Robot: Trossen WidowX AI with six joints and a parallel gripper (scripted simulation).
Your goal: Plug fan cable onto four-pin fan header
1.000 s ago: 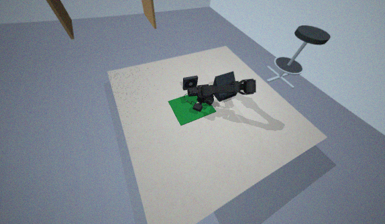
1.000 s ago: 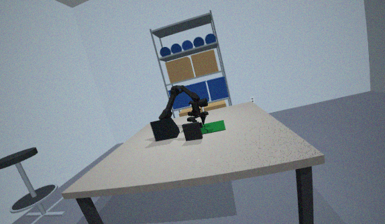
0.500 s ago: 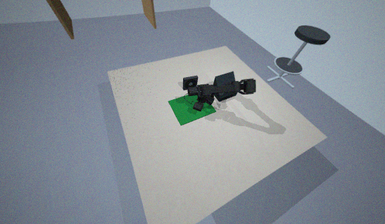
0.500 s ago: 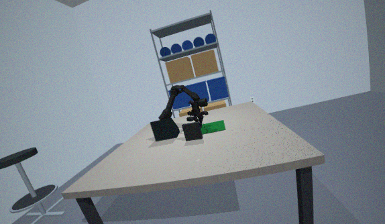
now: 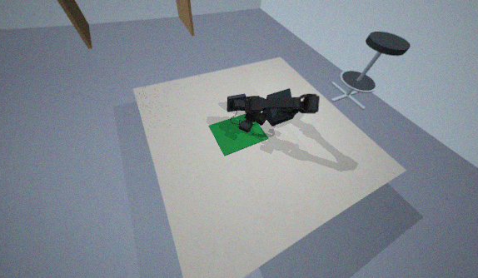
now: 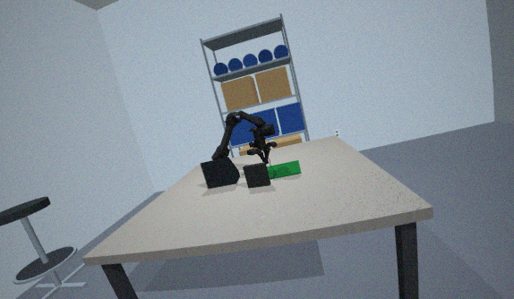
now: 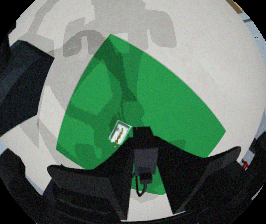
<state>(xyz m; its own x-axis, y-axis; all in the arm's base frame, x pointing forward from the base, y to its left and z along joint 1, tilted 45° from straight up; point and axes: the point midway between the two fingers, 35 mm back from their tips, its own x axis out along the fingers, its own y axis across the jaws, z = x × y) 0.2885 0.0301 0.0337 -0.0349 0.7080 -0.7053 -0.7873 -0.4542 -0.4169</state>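
Now: the green board 50 mm ahead of my gripper tip, 30 mm to the right of it and 80 mm below it. From my gripper tip the other things lie so: black fan 20 mm behind, 220 mm to the right; then black plug 10 mm above.
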